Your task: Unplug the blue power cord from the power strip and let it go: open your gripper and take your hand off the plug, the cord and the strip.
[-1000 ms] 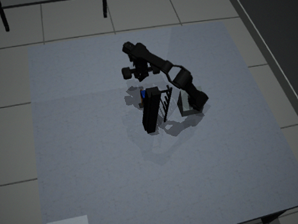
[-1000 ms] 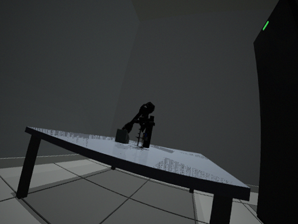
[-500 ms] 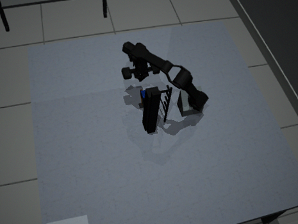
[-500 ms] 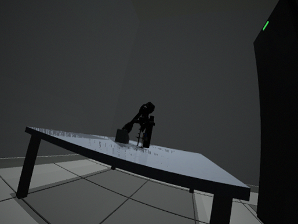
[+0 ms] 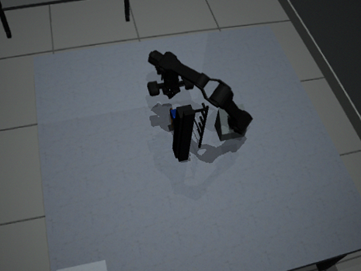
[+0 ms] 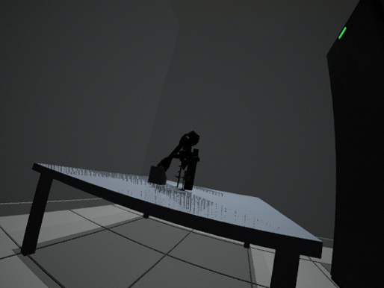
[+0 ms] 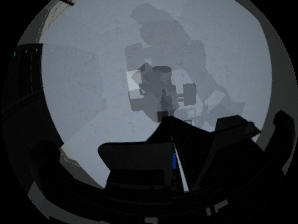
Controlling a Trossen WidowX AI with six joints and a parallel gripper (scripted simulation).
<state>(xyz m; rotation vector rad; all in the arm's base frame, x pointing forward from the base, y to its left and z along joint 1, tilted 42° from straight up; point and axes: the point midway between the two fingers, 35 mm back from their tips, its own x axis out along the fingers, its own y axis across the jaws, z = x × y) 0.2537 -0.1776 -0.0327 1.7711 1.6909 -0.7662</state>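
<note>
Now: the blue plug 10 cm to the left of my gripper tip and 1 cm below it. From my gripper tip the other things lie so: thin black bar: 19 cm to the left, 9 cm behind, 1 cm above.
</note>
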